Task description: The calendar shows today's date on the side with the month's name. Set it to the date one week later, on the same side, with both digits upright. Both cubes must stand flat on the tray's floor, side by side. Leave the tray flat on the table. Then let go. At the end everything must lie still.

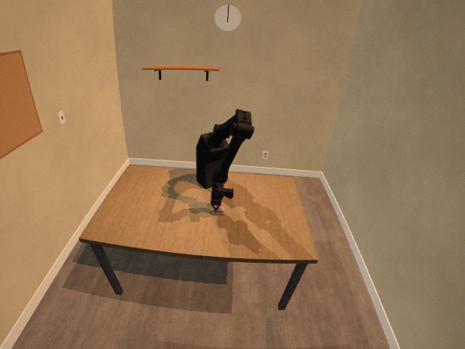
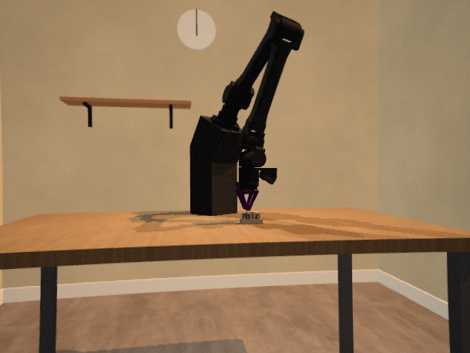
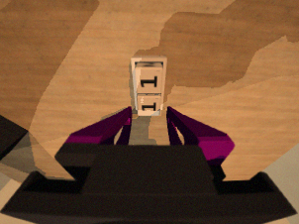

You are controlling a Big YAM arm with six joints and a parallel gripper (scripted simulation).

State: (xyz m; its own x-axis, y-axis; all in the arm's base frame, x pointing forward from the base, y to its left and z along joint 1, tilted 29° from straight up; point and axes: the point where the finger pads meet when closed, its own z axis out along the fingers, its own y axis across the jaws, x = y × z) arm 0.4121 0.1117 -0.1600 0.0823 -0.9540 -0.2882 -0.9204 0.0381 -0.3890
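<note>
Right now my hand is 20 mm to the right of the tray and 50 mm above it.
</note>
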